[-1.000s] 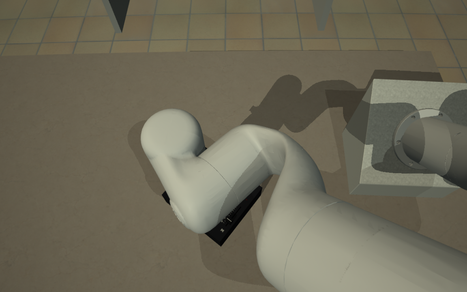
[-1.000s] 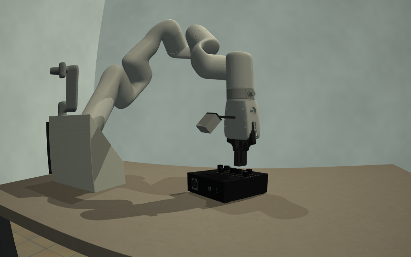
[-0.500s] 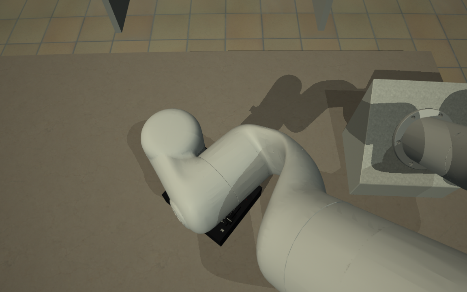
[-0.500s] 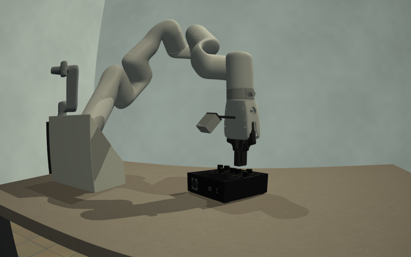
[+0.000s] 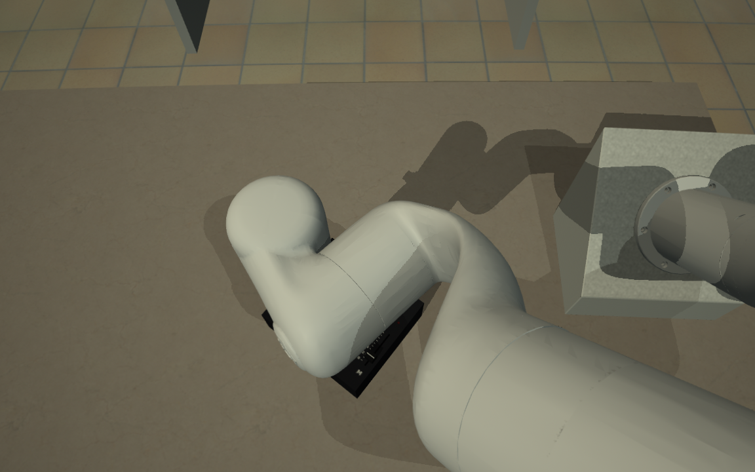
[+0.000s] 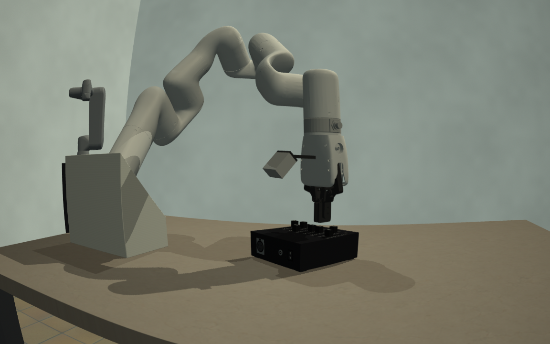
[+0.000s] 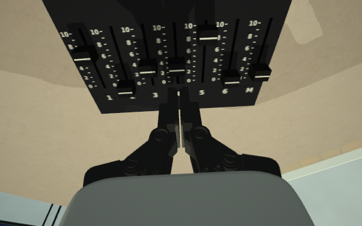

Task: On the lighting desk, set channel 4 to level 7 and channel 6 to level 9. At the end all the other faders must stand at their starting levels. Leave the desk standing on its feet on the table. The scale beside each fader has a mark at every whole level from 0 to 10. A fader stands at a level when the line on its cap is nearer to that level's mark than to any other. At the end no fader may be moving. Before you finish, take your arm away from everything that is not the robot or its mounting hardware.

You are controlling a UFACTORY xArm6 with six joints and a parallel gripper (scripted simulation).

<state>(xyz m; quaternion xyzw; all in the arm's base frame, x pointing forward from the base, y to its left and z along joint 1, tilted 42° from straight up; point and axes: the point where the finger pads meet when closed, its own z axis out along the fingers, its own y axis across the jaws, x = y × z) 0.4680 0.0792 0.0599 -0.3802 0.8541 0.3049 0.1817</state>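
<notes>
My gripper is now 3 cm above the channel 4 cap, 2 cm to the left of it and 2 cm past it. Round my hand: channel 2 cap (4 cm to the right, 3 cm below, 3 cm ahead); then channel 3 cap (3 cm to the right, 3 cm below); then channel 6 cap (4 cm behind, 3 cm below, 2 cm to the left).
</notes>
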